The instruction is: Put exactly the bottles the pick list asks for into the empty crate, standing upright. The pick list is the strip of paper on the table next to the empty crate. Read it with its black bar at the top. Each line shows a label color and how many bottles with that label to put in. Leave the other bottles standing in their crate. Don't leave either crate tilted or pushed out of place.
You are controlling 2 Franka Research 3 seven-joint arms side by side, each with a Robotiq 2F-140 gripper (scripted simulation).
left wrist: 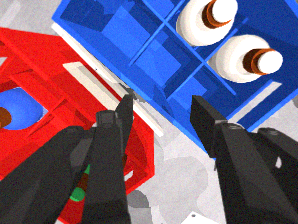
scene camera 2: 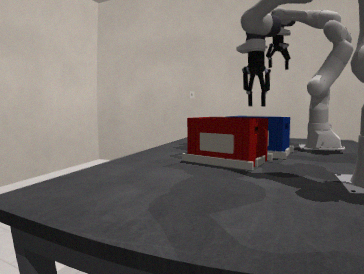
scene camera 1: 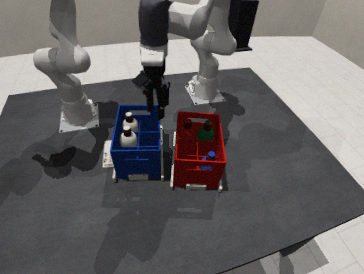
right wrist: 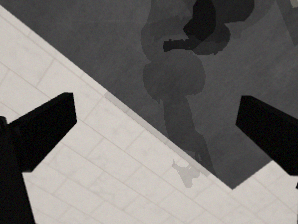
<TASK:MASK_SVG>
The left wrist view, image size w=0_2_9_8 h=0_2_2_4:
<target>my left gripper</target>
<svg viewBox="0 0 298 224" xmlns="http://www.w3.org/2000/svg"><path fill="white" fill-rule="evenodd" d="M192 95L190 123L208 156L216 158L214 171L217 168L226 224L298 224L298 142L274 128L259 128L257 133L249 132L238 123L228 122L202 96ZM133 94L125 94L115 110L97 112L95 114L96 122L89 130L84 130L82 126L77 125L61 129L1 179L0 224L55 224L89 164L90 169L81 222L77 224L131 224L122 157L124 157L134 121Z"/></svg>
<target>red crate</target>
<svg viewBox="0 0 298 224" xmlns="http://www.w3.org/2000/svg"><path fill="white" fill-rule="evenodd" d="M85 197L81 201L73 201L69 198L58 220L64 224L77 224L81 222ZM134 110L134 121L125 149L125 154L133 161L126 164L123 169L124 176L133 170L132 177L125 181L126 195L155 175L154 130ZM61 36L0 27L0 57L7 57L0 66L0 93L21 87L49 111L40 121L28 128L21 130L0 129L0 180L61 129L77 125L82 126L84 130L89 130L96 122L95 114L97 112L115 110L122 100Z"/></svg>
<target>blue crate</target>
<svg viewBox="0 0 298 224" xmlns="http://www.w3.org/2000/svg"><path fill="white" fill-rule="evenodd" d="M51 18L206 153L204 146L190 123L192 95L202 96L229 120L273 81L281 83L277 89L236 122L251 132L298 94L298 4L295 0L236 0L237 11L229 32L220 41L205 46L190 46L176 32L178 16L190 0L62 0ZM282 57L282 63L278 70L261 75L259 78L246 83L237 83L224 79L206 63L230 37L248 34L263 38L270 48L274 49Z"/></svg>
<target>white bottle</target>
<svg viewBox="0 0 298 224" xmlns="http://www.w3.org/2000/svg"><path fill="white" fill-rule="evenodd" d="M282 57L278 52L270 48L263 38L248 34L230 37L206 63L220 77L237 83L246 83L259 78L261 75L278 70L282 63Z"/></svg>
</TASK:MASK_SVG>
